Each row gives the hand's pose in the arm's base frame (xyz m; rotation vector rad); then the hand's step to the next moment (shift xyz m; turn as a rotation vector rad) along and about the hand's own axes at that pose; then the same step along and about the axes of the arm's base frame.
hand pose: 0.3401 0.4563 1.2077 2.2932 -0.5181 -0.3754
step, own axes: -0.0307 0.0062 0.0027 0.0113 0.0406 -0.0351
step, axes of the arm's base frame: -0.0296 0.0088 0.0061 0.0141 -0.0102 0.0520
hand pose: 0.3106 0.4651 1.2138 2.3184 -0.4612 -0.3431
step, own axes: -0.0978 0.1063 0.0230 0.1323 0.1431 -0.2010
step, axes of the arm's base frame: -0.1206 -0.0436 0.0704 0.1617 -0.0273 0.2269
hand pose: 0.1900 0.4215 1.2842 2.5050 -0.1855 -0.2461
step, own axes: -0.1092 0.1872 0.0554 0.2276 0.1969 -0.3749
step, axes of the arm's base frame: -0.1326 -0.1613 0.0804 0.2883 0.0091 0.3846
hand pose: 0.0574 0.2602 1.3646 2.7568 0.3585 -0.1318
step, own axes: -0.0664 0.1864 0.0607 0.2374 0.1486 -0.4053
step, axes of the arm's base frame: -0.0176 -0.2057 0.0150 0.2864 0.0660 0.3954
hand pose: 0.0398 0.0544 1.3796 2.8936 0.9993 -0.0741
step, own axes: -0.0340 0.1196 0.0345 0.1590 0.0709 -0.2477
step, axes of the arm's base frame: 0.0465 -0.1178 -0.0248 0.1737 0.0645 0.2395
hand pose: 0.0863 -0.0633 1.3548 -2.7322 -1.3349 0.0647
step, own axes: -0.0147 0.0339 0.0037 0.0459 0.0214 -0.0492
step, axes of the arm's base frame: 0.0173 -0.0320 -0.0074 0.0490 0.0196 0.0469
